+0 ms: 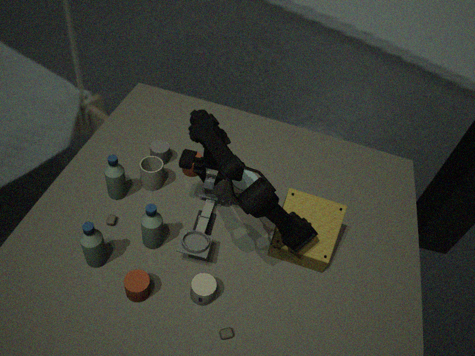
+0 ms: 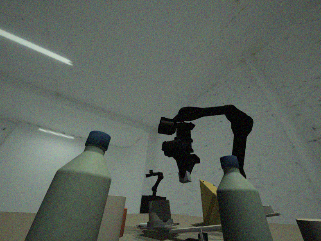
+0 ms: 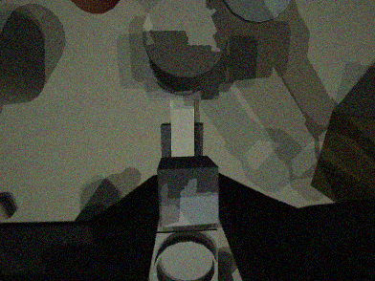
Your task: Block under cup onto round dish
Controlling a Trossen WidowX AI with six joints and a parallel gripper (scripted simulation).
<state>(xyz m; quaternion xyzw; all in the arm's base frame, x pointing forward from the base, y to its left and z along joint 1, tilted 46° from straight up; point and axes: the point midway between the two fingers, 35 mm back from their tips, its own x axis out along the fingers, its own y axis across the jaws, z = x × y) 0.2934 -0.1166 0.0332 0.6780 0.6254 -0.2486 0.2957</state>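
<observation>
My gripper tip is now 19 cm to the left of the pale blue dish, 15 cm above it and 10 cm past it. The rest, counted from my gripper tip: grey cylinder (22 cm ahead, 19 cm to the right, 12 cm below).
</observation>
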